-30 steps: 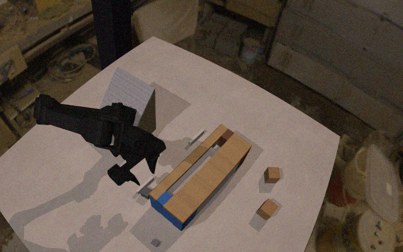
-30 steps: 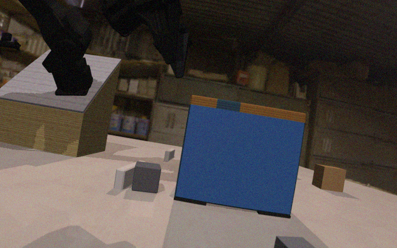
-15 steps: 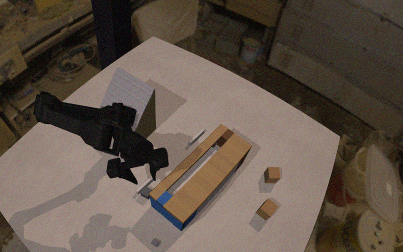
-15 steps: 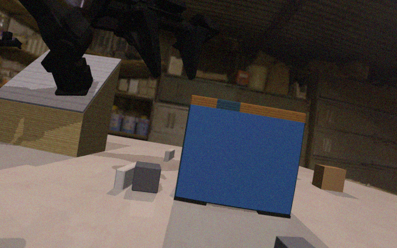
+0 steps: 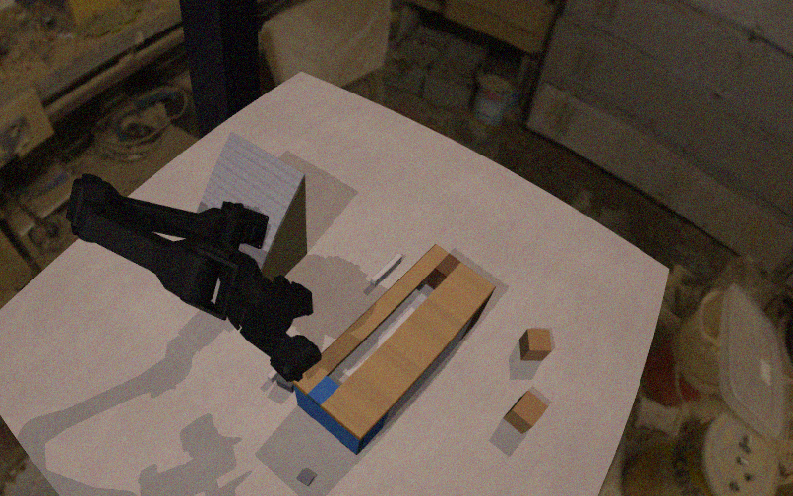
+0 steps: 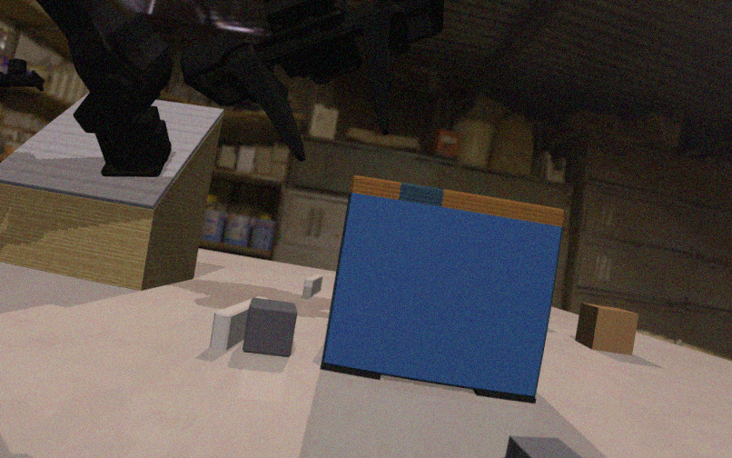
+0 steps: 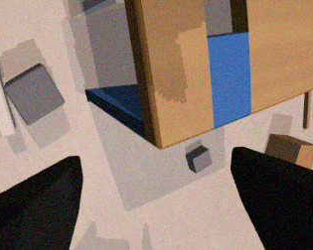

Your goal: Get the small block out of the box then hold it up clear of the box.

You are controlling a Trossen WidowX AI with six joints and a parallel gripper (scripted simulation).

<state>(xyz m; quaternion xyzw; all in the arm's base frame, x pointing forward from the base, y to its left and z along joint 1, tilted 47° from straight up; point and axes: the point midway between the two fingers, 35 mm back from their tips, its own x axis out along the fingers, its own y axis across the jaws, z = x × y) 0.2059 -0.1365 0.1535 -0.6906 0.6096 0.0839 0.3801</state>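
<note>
My gripper tip is now 3 cm past the grey block, 2 cm to the right of it and 13 cm above it. From my gripper tip the other things lie so: box: 9 cm ahead, 17 cm to the left, 9 cm below.
</note>
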